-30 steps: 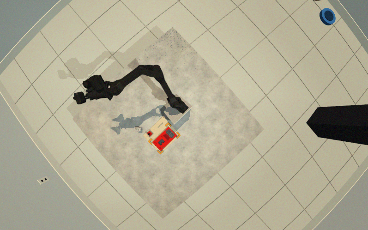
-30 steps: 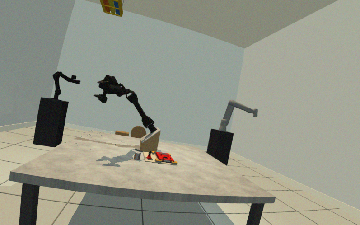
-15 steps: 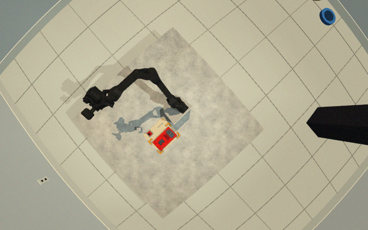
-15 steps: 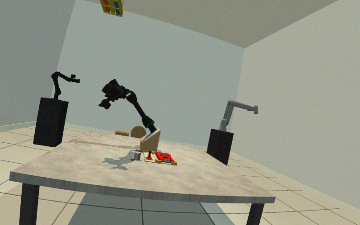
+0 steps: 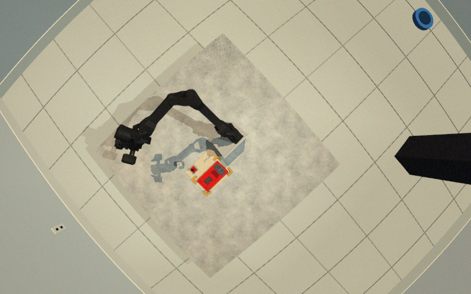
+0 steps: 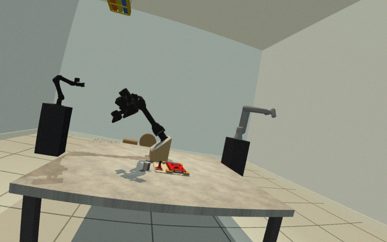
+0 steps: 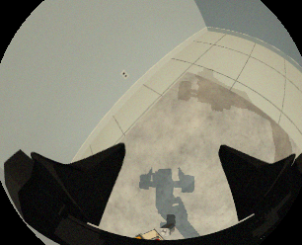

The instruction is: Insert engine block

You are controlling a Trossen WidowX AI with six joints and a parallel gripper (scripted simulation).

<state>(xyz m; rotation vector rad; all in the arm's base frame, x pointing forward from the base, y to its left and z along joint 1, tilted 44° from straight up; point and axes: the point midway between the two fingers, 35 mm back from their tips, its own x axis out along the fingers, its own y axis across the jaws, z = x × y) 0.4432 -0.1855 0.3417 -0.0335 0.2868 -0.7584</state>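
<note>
Right now the grey engine block is 80 mm behind my gripper tip, 220 mm to the left of it and 260 mm below it.
</note>
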